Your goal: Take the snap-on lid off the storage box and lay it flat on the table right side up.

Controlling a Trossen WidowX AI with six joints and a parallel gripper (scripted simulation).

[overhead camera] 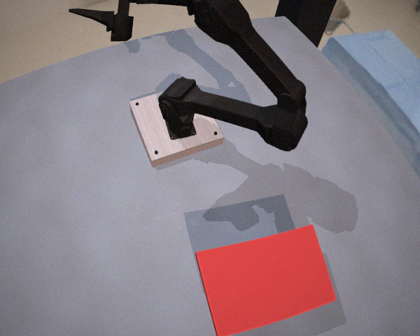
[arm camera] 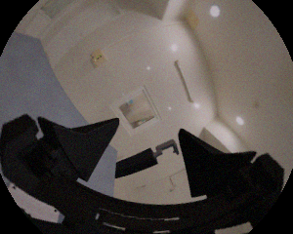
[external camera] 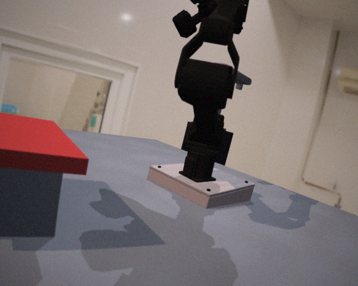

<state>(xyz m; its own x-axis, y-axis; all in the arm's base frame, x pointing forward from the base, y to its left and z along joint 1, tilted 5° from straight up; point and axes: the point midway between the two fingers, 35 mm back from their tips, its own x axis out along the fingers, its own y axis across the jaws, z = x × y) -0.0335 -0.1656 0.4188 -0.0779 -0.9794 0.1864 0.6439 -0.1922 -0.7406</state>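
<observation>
Now: the red lid 420 mm ahead of my gripper tip, 240 mm to the left of it and 370 mm below it. The rest, counted from my gripper tip: storage box 420 mm ahead, 240 mm to the left, 410 mm below.
</observation>
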